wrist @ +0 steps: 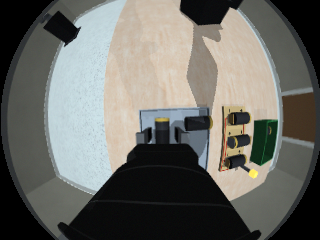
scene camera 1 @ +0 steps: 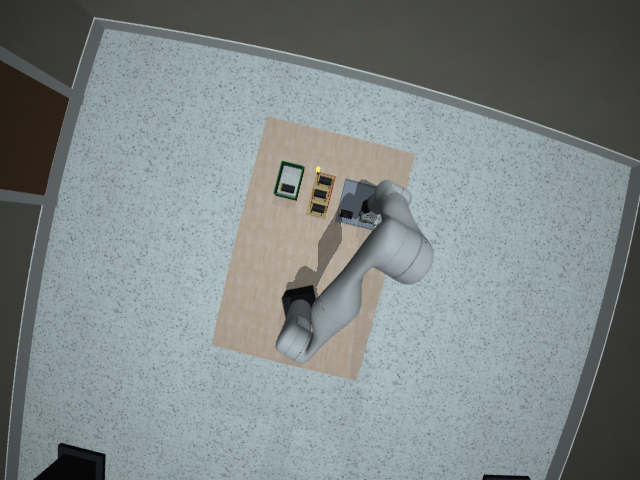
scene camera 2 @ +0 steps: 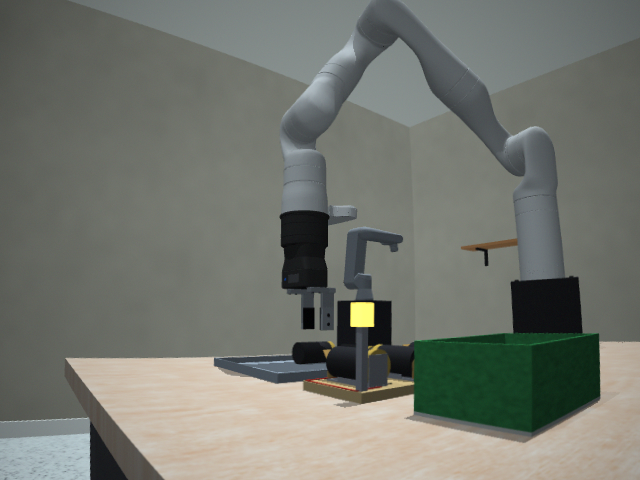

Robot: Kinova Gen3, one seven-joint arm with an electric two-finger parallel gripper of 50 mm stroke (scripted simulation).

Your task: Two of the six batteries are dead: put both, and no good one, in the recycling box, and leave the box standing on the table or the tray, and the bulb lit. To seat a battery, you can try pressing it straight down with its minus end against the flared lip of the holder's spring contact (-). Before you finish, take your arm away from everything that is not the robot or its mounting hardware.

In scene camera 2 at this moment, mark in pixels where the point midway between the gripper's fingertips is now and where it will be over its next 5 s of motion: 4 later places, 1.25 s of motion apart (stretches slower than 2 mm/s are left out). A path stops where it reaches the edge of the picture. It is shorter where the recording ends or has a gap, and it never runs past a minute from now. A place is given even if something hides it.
My gripper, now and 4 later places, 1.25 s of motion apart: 317, 329; 312, 329; 313, 357; 311, 322; 311, 277
